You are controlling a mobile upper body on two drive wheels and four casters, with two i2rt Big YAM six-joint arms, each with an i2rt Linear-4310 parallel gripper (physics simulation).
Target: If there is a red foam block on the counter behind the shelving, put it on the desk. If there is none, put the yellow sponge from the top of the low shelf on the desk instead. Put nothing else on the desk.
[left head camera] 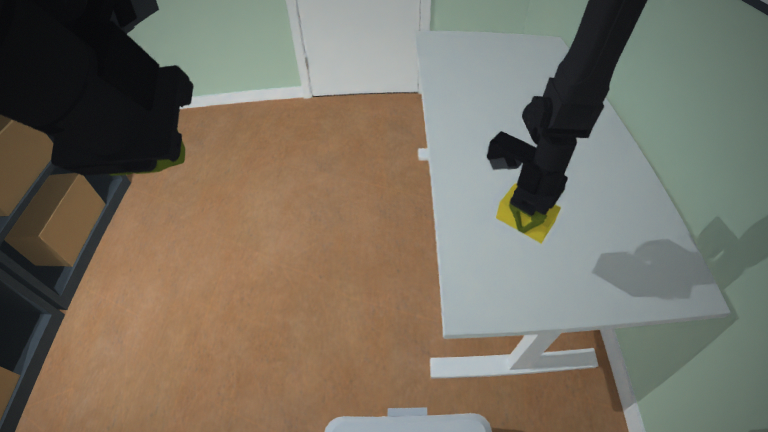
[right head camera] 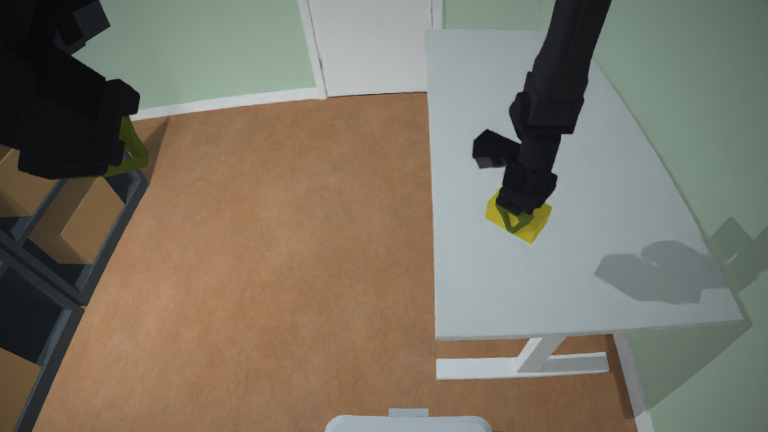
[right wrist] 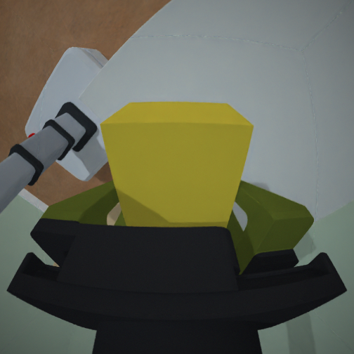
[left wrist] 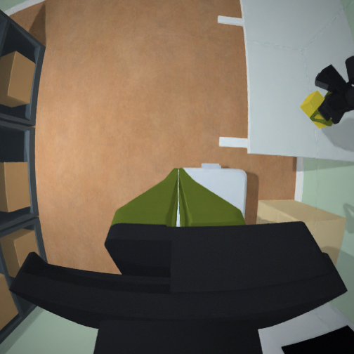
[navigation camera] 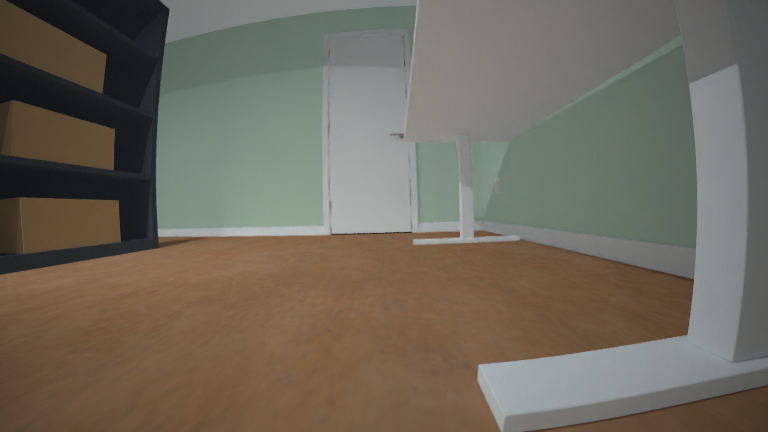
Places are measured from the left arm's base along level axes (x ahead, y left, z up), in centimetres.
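Pixels of known places: left gripper, between the fingertips: [left head camera: 181, 156] [right head camera: 146, 160]; right gripper, between the fingertips: [left head camera: 527, 221] [right head camera: 518, 221].
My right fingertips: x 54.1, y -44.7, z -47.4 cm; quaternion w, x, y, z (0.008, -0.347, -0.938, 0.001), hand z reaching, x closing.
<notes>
Behind a point stands the place of what it marks.
The yellow sponge [left head camera: 545, 228] @(z -43.3, x 49.2, y -45.6 cm) [right head camera: 535, 229] @(z -43.3, x 49.1, y -45.9 cm) [left wrist: 312, 103] [right wrist: 175, 165] is between the green fingers of my right gripper [left head camera: 529, 221] @(z -47.4, x 54.1, y -44.7 cm) [right head camera: 516, 221] @(z -47.4, x 54.1, y -44.7 cm) [left wrist: 314, 112] [right wrist: 176, 175], which is shut on it. In both head views they show against the top of the white desk [left head camera: 483, 295] @(z -69.0, x 50.0, y -39.1 cm) [right head camera: 483, 295] @(z -69.0, x 50.3, y -40.4 cm) [left wrist: 275, 100] [right wrist: 225, 65] [navigation camera: 510, 69] @(z -71.5, x 104.5, y -64.9 cm) and appear held above it. My left gripper [left head camera: 172, 161] @(z -12.8, x 35.2, y 0.5 cm) [right head camera: 134, 161] @(z -12.8, x 35.2, y 0.5 cm) [left wrist: 177, 174] is shut and empty, off to the left of the desk, with its fingertips together. A red foam block and the counter do not show.
Dark shelving [left head camera: 92, 244] @(z -136.9, x 114.3, y 150.0 cm) [left wrist: 37, 90] [navigation camera: 154, 204] @(z -108.7, x 164.9, y 150.2 cm) with cardboard boxes [left head camera: 59, 220] [navigation camera: 64, 134] stands at the left. The beige low shelf [left wrist: 300, 215] shows at the lower right of the left wrist view. A desk foot [left head camera: 472, 367] [navigation camera: 580, 378] sticks out low at the near right. A white door [left head camera: 359, 48] @(z -104.0, x 248.1, y -0.1 cm) [navigation camera: 367, 134] @(z -45.9, x 248.2, y -1.0 cm) is at the back.
</notes>
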